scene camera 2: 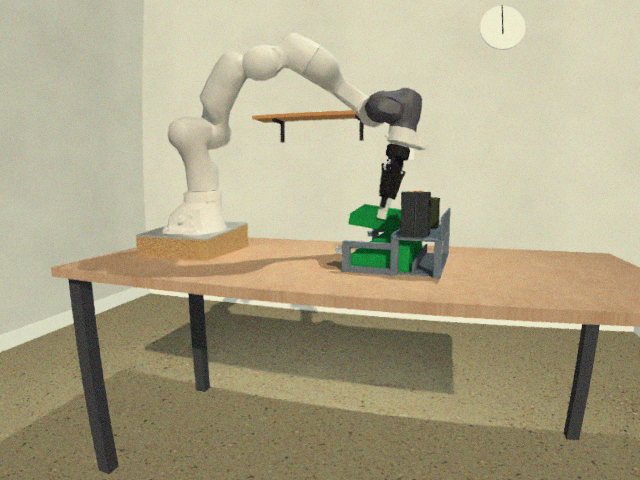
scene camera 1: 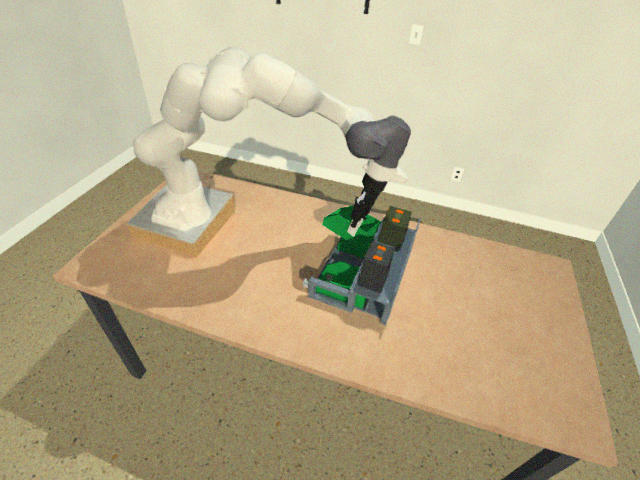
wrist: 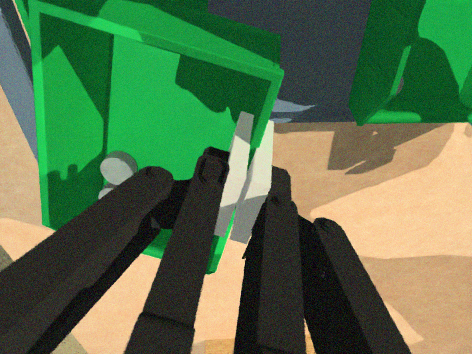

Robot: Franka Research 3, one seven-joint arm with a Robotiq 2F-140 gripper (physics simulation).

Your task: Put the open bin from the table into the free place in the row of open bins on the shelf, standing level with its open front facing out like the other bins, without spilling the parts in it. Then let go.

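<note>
A green open bin [scene camera 1: 341,220] [scene camera 2: 364,214] [wrist: 145,100] hangs tilted above the left side of the grey-blue shelf [scene camera 1: 401,269] [scene camera 2: 394,256]. Light grey round parts [wrist: 119,169] lie inside it, partly hidden by a finger. My gripper [scene camera 1: 354,228] [scene camera 2: 382,212] [wrist: 249,140] is shut on a side wall of this bin, one pale fingertip inside and one outside. Another green open bin [scene camera 1: 339,272] [scene camera 2: 369,257] [wrist: 445,55] stands in the shelf. In the wrist view, dark bare shelf surface shows between the two bins. The held bin hides the farther part of the row.
A dark grey box [scene camera 1: 374,269] [scene camera 2: 415,214] and an olive box [scene camera 1: 393,231] [scene camera 2: 435,214], both with orange marks, stand on the shelf's upper level, close beside my gripper and the held bin. The shelf stands on the wooden table [scene camera 1: 480,330] [scene camera 2: 527,279].
</note>
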